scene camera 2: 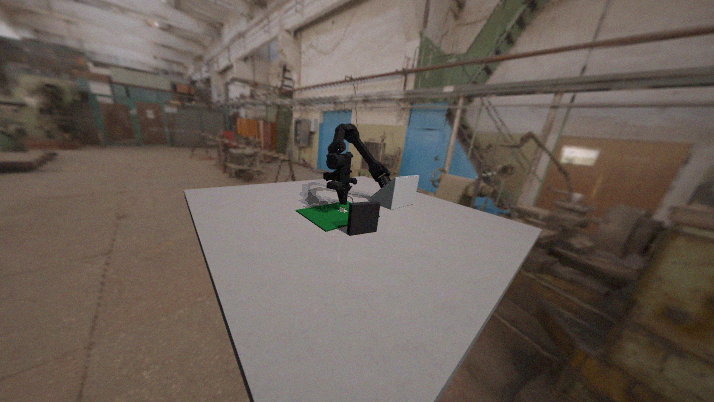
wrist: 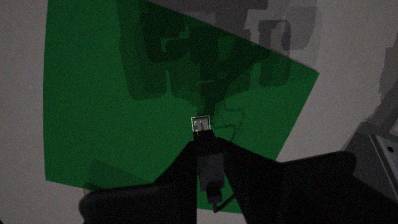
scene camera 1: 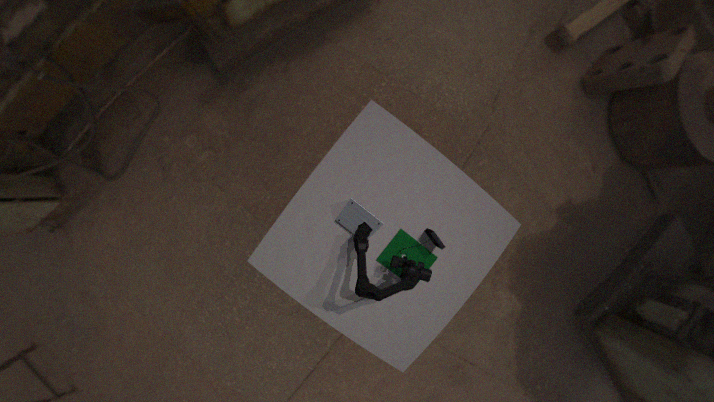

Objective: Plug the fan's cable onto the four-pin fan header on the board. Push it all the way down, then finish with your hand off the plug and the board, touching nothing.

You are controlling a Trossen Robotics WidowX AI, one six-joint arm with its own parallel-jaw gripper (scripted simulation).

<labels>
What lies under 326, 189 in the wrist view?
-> The gripper.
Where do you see a green board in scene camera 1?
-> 402, 240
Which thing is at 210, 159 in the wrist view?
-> A dark plug.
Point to a black fan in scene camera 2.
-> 363, 217
</labels>
